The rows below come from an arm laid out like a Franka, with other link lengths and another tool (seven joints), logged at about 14 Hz.
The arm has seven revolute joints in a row. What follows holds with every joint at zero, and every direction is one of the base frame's.
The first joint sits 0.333 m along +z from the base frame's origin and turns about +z.
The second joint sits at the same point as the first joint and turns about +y.
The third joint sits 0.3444 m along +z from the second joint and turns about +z.
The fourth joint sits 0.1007 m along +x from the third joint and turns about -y.
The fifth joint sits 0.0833 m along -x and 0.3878 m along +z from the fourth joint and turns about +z.
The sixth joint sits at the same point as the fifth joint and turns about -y.
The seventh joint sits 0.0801 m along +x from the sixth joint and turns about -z.
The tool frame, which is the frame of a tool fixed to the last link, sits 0.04 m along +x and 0.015 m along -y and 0.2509 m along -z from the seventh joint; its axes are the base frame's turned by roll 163.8, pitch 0 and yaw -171.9 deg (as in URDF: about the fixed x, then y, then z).
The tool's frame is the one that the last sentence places.
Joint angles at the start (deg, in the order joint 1, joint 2, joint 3, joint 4, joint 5, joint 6, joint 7):
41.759 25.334 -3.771 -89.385 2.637 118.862 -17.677
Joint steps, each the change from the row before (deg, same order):
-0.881 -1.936 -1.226 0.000 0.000 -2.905 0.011
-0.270 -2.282 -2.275 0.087 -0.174 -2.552 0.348
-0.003 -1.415 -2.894 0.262 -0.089 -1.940 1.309
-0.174 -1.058 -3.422 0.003 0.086 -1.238 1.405
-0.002 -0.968 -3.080 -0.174 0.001 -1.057 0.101
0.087 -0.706 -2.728 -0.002 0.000 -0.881 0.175
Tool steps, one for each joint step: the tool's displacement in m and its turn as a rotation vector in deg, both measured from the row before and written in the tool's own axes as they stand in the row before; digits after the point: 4 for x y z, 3 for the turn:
0.0195 -0.0134 -0.0248 0.019 0.433 2.169
0.0208 -0.0169 -0.0323 0.753 -0.278 2.635
0.0210 -0.0241 -0.0257 0.843 -0.563 3.954
0.0231 -0.0334 -0.0228 0.877 -0.918 4.756
0.0196 -0.0285 -0.0186 0.706 -0.395 3.053
0.0159 -0.0248 -0.0157 0.604 -0.420 2.693

